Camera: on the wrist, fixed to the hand. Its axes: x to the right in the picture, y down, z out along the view.
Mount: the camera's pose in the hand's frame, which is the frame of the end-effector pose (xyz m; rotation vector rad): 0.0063 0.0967 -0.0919 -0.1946 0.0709 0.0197
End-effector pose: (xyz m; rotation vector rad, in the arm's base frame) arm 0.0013 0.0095 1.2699 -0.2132 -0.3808 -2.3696
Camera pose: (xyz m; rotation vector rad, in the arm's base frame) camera 0.0584 -0.0925 1.2054 -0.2212 -0.1136 -2.3873
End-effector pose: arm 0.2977 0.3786 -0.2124 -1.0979 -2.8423 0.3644
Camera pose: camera 0.3702 0.4699 -0.1472 -1.1460 -2.8534 0.0487
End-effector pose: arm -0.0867 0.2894 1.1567 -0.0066 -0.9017 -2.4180
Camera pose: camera -0.0270 0.1705 1.1451 -0.0020 -0.6296 -2.4618
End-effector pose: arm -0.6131 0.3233 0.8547 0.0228 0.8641 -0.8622
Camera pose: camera -0.6063 0.4160 0.7588 -0.1084 1.0098 -0.7595
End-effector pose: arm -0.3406 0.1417 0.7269 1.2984 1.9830 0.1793
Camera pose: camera -0.3307 0.2178 0.8362 1.2009 1.9582 0.4225
